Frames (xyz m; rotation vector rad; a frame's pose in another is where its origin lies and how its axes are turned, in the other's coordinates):
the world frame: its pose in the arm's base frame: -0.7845 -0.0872 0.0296 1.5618 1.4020 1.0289
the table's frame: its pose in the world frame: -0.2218 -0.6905 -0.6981 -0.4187 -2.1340 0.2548
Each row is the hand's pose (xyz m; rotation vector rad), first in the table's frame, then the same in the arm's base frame.
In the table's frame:
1: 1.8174 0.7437 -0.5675 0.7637 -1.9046 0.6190
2: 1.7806 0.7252 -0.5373 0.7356 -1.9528 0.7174
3: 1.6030 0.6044 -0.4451 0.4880 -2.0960 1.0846
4: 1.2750 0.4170 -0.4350 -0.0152 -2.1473 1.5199
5: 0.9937 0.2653 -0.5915 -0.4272 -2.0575 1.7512
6: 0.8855 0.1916 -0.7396 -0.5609 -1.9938 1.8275
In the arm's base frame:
1: 0.1362 -0.7227 0.3833 0.9299 -2.7416 -1.0374
2: 0.0881 -0.7281 0.3670 0.8138 -2.8136 -0.9699
3: -0.1140 -0.7156 0.2503 0.2875 -2.9364 -0.7251
4: -0.3932 -0.5587 0.0497 -0.3969 -2.8188 -0.4198
5: -0.5366 -0.2901 -0.1344 -0.7723 -2.5896 -0.2331
6: -0.5413 -0.1180 -0.2317 -0.8711 -2.4976 -0.1574

